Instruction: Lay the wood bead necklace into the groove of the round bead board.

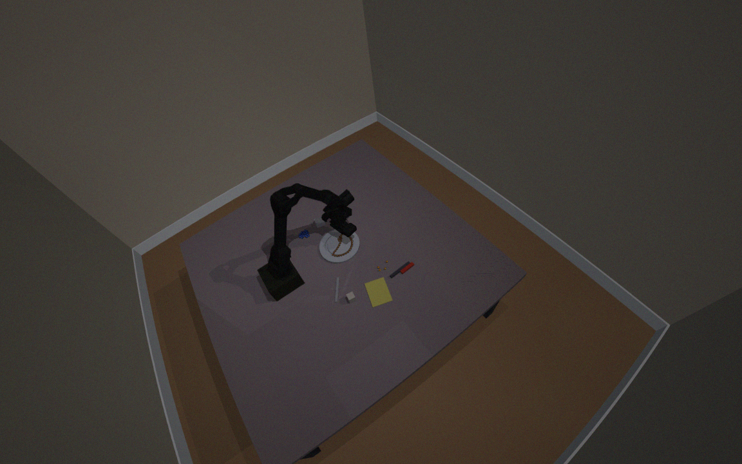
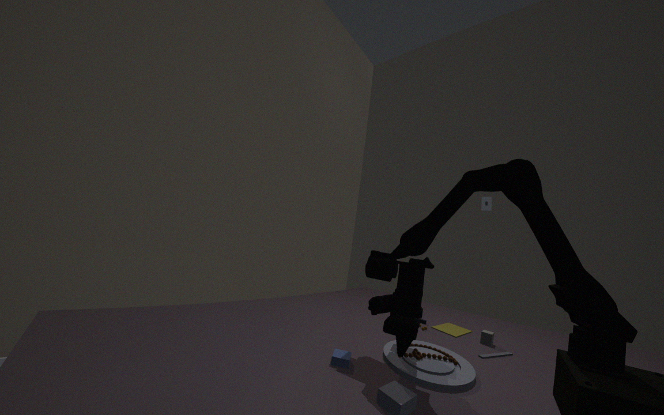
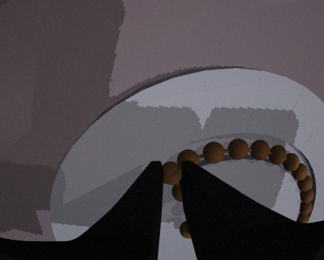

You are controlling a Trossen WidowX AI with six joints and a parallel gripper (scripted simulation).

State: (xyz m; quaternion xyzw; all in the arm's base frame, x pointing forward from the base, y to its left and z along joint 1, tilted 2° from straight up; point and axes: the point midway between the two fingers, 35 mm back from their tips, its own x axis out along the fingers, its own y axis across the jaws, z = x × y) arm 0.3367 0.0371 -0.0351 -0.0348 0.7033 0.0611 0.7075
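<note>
Right now the round bead board is 5 cm behind my gripper tip, 4 cm to the right of it and 1 cm below it. Round my gripper tip: grey block: 15 cm to the left, 4 cm behind; blue block: 10 cm to the left, 9 cm ahead, 1 cm below; thin stick: 22 cm to the right, 20 cm behind, 1 cm below.
</note>
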